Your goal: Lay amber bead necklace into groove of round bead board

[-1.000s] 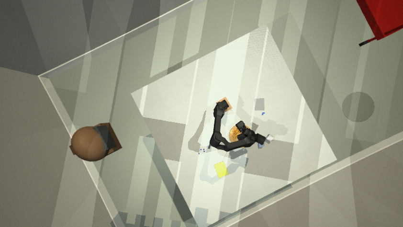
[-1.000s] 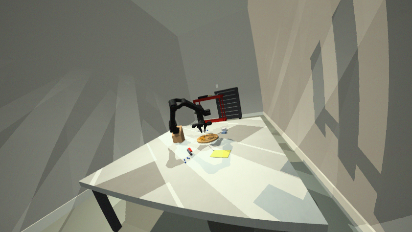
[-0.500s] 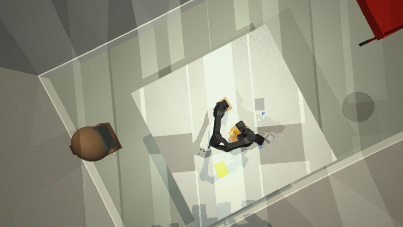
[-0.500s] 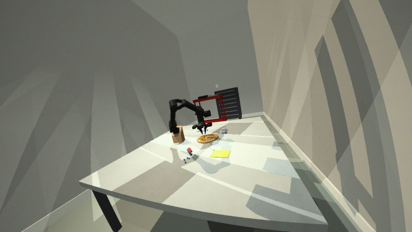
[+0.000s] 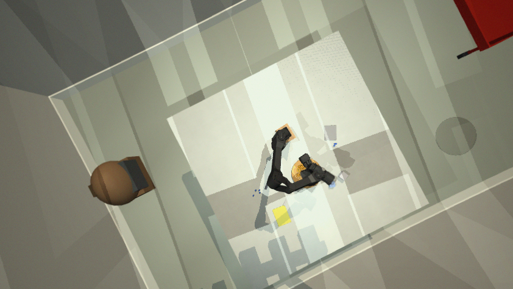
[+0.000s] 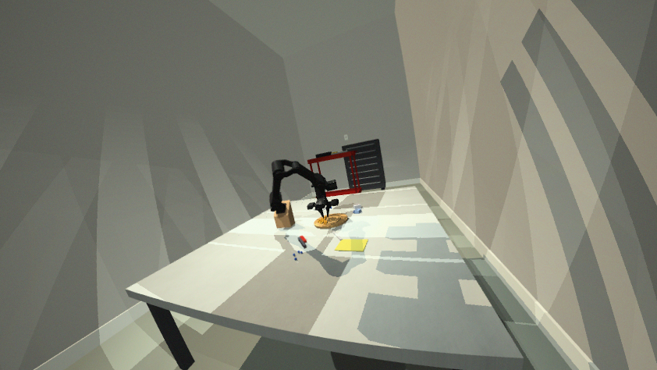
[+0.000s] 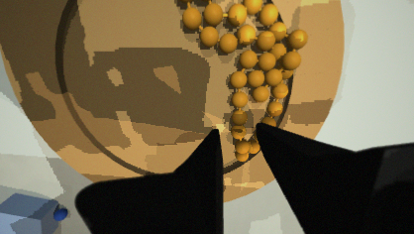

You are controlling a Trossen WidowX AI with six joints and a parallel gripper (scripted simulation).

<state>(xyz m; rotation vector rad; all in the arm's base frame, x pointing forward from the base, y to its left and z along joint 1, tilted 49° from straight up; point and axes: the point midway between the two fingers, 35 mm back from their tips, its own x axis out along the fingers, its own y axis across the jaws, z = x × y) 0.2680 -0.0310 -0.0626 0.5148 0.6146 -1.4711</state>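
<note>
The round bead board lies 40 mm ahead of my gripper tip, 30 mm to the right of it and 10 mm below it. From my gripper tip the other things lie so: light blue cube: 190 mm ahead, 80 mm to the left, 10 mm below; then red-handled tool: 260 mm to the right, 50 mm behind, 10 mm below; then white cube: 180 mm ahead, 170 mm to the left, 10 mm below.
</note>
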